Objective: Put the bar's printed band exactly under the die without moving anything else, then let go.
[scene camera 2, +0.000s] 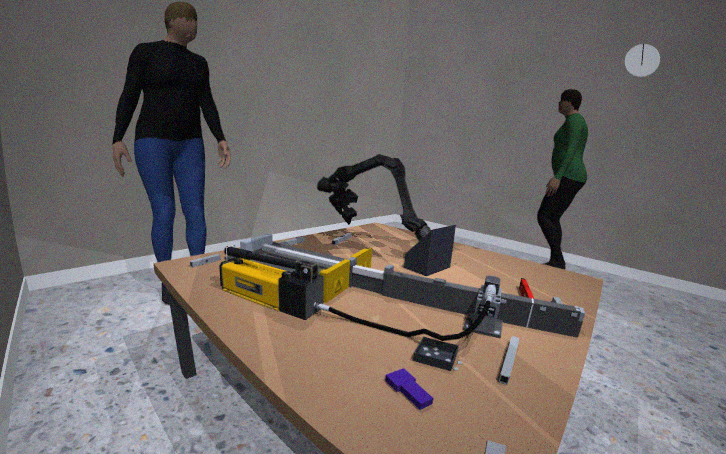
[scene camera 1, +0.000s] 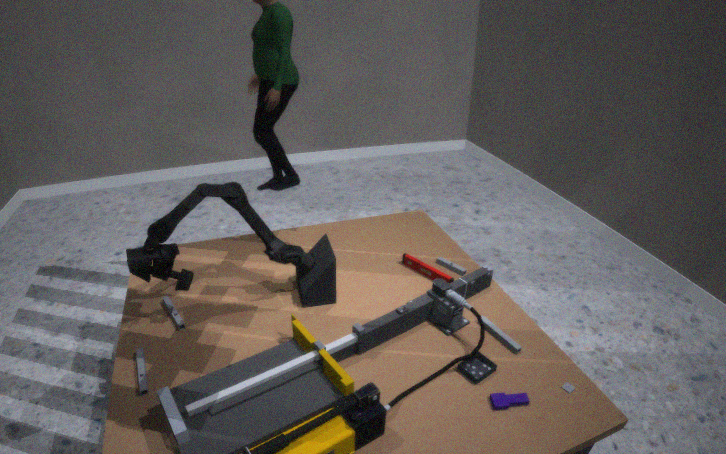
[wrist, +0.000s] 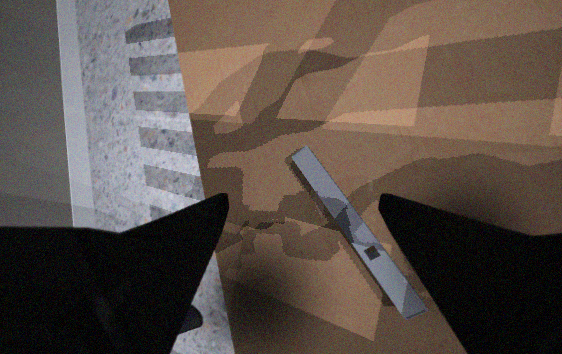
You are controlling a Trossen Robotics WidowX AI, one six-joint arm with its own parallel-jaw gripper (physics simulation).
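Where they show: gripper, between the fingertips: (scene camera 1: 162, 285) (wrist: 303, 200); arm's base, origin of its link: (scene camera 2: 429, 241) (scene camera 1: 308, 264).
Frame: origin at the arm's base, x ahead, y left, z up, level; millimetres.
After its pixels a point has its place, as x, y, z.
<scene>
A short grey bar (scene camera 1: 172, 313) @(100, -462, -81) (scene camera 2: 341, 238) @(100, -443, -82) (wrist: 356, 230) @(88, -460, -80) lies flat on the table near its far left edge, slanting in the wrist view, with a small dark square nearer its lower end. A printed band on it cannot be made out. My gripper (scene camera 1: 163, 277) @(52, -485, -1) (scene camera 2: 350, 208) @(52, -485, -1) (wrist: 303, 200) @(52, -485, -1) is open and empty above the table. In the wrist view the bar runs slantwise between and below the fingertips, nearer the right finger. A dark head (scene camera 1: 445, 299) (scene camera 2: 488, 299) with a white plug stands at the long dark rail (scene camera 1: 393, 322) @(295, 216, -35) (scene camera 2: 428, 292) @(286, 236, -56). The die itself cannot be made out.
A yellow machine (scene camera 1: 321, 433) @(654, -43, -17) (scene camera 2: 251, 283) @(703, -58, -44) has yellow plates and a cable to the head. Other grey bars (scene camera 1: 140, 371) @(351, -518, -81) (scene camera 1: 500, 334) @(368, 542, -81) (scene camera 2: 508, 359) @(380, 550, -80), a red level (scene camera 1: 426, 267) @(-5, 422, -63) (scene camera 2: 526, 289) @(-13, 419, -61), a dark tray (scene camera 1: 476, 368) @(469, 420, -98) (scene camera 2: 435, 353) @(467, 412, -96) and a purple block (scene camera 1: 508, 400) @(609, 451, -86) (scene camera 2: 408, 388) @(614, 463, -85) lie about.
</scene>
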